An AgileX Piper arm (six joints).
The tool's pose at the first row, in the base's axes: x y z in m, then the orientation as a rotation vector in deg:
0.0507, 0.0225, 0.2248, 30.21, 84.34, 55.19
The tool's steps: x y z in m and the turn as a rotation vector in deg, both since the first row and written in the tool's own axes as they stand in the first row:
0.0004, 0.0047, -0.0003, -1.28, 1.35, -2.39
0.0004, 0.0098, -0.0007, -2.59, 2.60, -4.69
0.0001, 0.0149, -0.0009, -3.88, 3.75, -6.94
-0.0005, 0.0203, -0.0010, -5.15, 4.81, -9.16
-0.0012, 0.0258, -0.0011, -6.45, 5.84, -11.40
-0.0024, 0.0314, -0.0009, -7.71, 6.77, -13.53
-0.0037, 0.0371, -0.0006, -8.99, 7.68, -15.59
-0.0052, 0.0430, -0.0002, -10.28, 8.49, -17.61
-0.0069, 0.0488, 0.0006, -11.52, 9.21, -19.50
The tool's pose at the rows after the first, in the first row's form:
0.0493, 0.0253, 0.2283, 26.85, 85.15, 54.71
0.0478, 0.0280, 0.2324, 23.58, 85.80, 54.26
0.0466, 0.0305, 0.2367, 20.41, 86.32, 53.78
0.0454, 0.0330, 0.2414, 17.31, 86.73, 53.24
0.0443, 0.0354, 0.2462, 14.19, 87.06, 52.68
0.0434, 0.0376, 0.2515, 11.23, 87.28, 52.13
0.0427, 0.0398, 0.2569, 8.32, 87.44, 51.62
0.0421, 0.0419, 0.2626, 5.48, 87.47, 51.09
0.0419, 0.0439, 0.2683, 2.82, 87.42, 50.59

